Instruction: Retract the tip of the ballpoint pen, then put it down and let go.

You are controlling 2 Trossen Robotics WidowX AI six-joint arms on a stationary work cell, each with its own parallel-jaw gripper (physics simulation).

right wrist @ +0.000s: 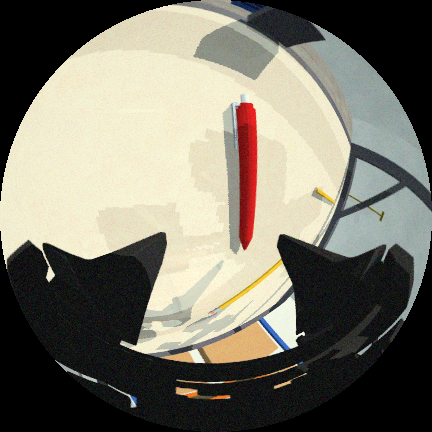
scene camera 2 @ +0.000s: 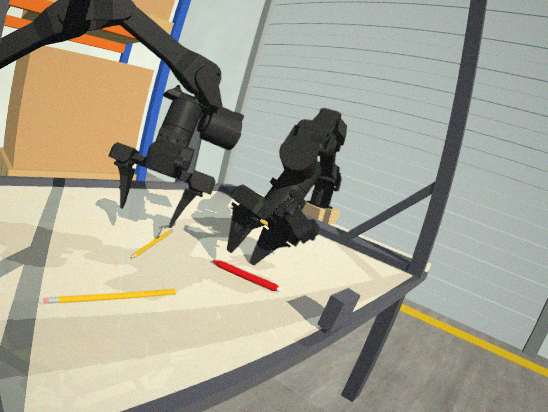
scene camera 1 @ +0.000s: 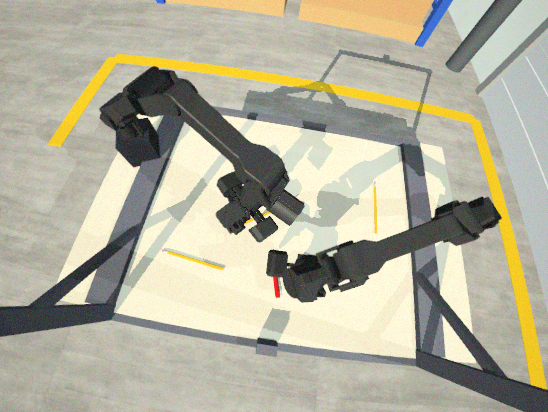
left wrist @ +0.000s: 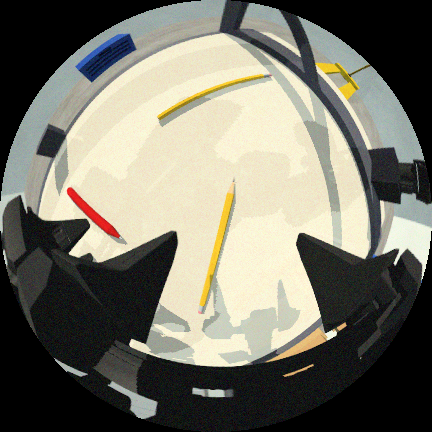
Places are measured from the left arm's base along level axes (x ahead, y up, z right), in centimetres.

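Where they show: left gripper, between the fingertips: [scene camera 2: 145, 217] [left wrist: 240, 238]; right gripper, between the fingertips: [right wrist: 224, 240] [scene camera 2: 240, 258] [scene camera 1: 284, 263] [left wrist: 89, 241]; left arm's base, origin of its link: [scene camera 1: 132, 132]; right arm's base, origin of its link: [scene camera 2: 319, 205].
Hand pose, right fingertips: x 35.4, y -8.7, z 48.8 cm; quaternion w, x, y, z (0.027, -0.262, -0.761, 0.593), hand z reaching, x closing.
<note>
Things, the pixels of their top centre, and the offset from my right fingertips.
- red ballpoint pen, centre of its top: [right wrist: 253, 190] [left wrist: 83, 211] [scene camera 2: 246, 270] [scene camera 1: 275, 274] dx -3.2, dy -0.5, dz +2.3 cm
- yellow pencil, centre of its top: [scene camera 2: 113, 294] [left wrist: 223, 83] [right wrist: 328, 198] [scene camera 1: 192, 259] dx -25.1, dy -1.2, dz -8.0 cm
- middle pencil, centre of its top: [left wrist: 214, 261] [right wrist: 258, 283] [scene camera 2: 153, 240] dx -4.2, dy -1.0, dz -15.7 cm
- dark block, centre of its top: [scene camera 2: 345, 293] [scene camera 1: 266, 349] dx -10.5, dy +3.8, dz +18.7 cm
A red ballpoint pen [scene camera 1: 276, 287] [scene camera 2: 246, 275] [left wrist: 92, 212] [right wrist: 247, 170] lies flat on the table, its white button and clip toward the table's near edge. In the right wrist view its pointed end looks red; whether the writing tip is out is too small to tell. My right gripper [scene camera 2: 242, 257] [right wrist: 224, 240] is open and empty above the table, close to the pen's pointed end, with the pen stretching away beyond its fingertips. My left gripper [scene camera 2: 147, 216] [left wrist: 240, 238] is open and empty above the table, over the area of the middle pencil and apart from the pen.
One yellow pencil [scene camera 1: 194, 259] [scene camera 2: 112, 296] [left wrist: 212, 92] lies at the left of the table. A middle pencil [scene camera 2: 152, 244] [left wrist: 217, 245] lies under my left gripper. Another pencil [scene camera 1: 375, 207] lies farther right. A dark block [scene camera 1: 266, 346] [scene camera 2: 340, 309] stands on the near table edge.
</note>
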